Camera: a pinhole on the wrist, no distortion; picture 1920 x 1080 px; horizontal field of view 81.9 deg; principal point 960.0 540.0 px. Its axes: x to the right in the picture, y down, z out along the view. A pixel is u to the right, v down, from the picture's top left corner.
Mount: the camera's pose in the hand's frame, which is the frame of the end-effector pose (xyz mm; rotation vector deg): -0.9 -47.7 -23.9 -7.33 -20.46 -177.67
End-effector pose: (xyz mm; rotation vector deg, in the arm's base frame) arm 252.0 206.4 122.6 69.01 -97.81 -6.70
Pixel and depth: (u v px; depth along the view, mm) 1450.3 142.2 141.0
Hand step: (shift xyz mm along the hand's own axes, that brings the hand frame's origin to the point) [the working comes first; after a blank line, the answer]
In the camera's frame: 62.5 -50.7 141.0

-53.3 33.3 106.7
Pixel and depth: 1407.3 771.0 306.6
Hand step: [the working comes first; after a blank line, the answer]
In the camera's frame: 124.0 64.0 306.6

-98.4 -41.2 298.5
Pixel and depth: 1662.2 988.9 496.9
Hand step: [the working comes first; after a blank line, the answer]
In the camera's frame: 315.4 201.6 496.9

-270.4 -133.5 530.2
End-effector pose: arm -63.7 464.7 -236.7 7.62 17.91 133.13
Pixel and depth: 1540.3 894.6 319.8
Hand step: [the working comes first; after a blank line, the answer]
In the camera's frame: 167.7 102.5 319.8

-140.0 -76.1 323.6
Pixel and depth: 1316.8 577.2 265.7
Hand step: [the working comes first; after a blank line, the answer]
In the camera's frame: 85.7 8.9 265.7

-65.0 3.4 243.1
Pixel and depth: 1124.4 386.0 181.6
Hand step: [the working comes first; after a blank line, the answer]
In the camera's frame: 27.0 -25.3 181.6

-14.1 18.0 148.9
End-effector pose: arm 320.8 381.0 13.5 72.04 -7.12 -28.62
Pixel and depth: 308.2 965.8 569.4
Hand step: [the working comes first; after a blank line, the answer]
In the camera's frame: -335.5 219.2 569.4

384.4 -128.8 550.3
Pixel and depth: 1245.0 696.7 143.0
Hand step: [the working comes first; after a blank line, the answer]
In the camera's frame: 36.8 20.3 143.0

-25.7 -35.2 122.5
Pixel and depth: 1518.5 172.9 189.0
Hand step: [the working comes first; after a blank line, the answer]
In the camera's frame: 95.4 -62.7 189.0

-82.7 55.6 153.3
